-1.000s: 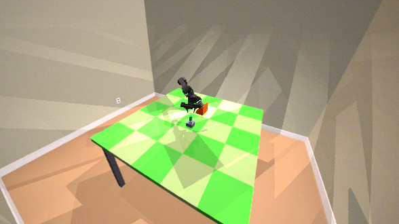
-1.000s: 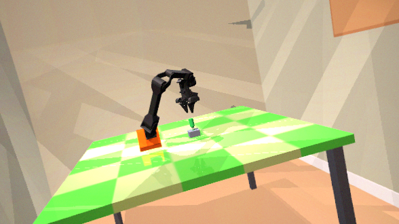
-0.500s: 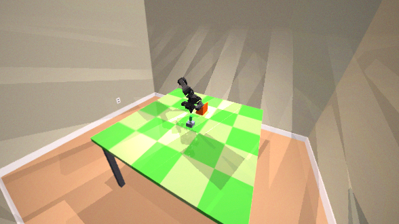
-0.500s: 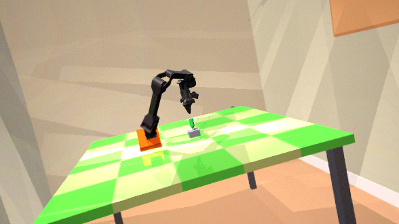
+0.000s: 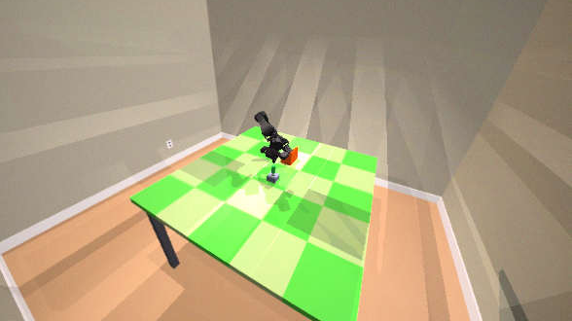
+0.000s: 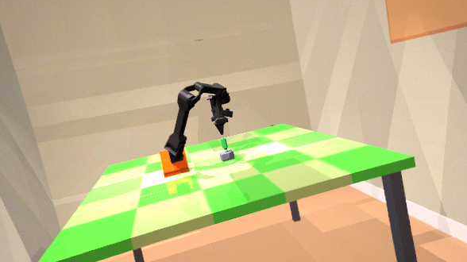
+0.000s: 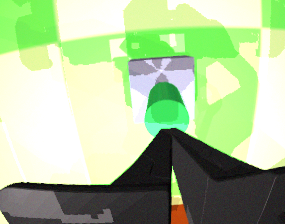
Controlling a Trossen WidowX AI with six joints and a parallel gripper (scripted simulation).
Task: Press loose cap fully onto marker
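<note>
Right now my gripper tip is 50 mm above the green cap. The rest, counted from my gripper tip: grey holder block: 10 mm to the right, 120 mm below.
</note>
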